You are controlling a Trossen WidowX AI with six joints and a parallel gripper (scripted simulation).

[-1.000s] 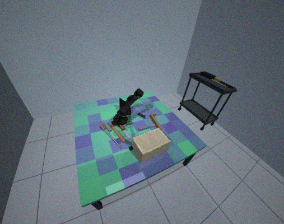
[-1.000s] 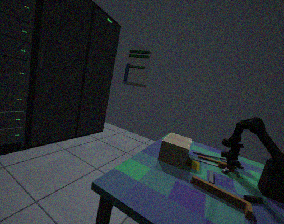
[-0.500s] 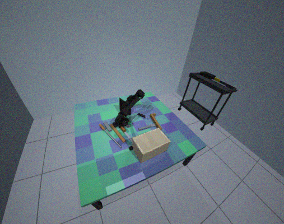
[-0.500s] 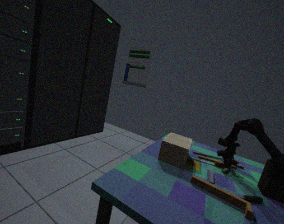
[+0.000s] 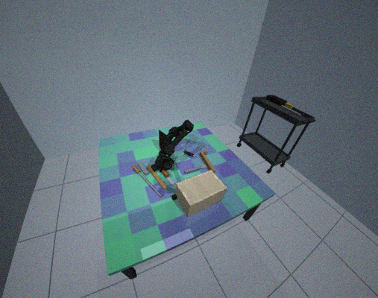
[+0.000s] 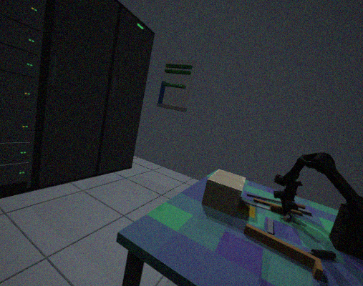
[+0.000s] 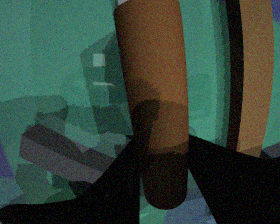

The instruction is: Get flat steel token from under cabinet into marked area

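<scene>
Right now the short grey piece is 60 mm to the left of my gripper tip and 20 mm behind it. Also, from my gripper tip: yellow marked patch 210 mm ahead, 150 mm to the left, 10 mm below; then flat grey bar 150 mm to the right, 90 mm behind; then wooden stick 70 mm to the right, 40 mm ahead.
</scene>
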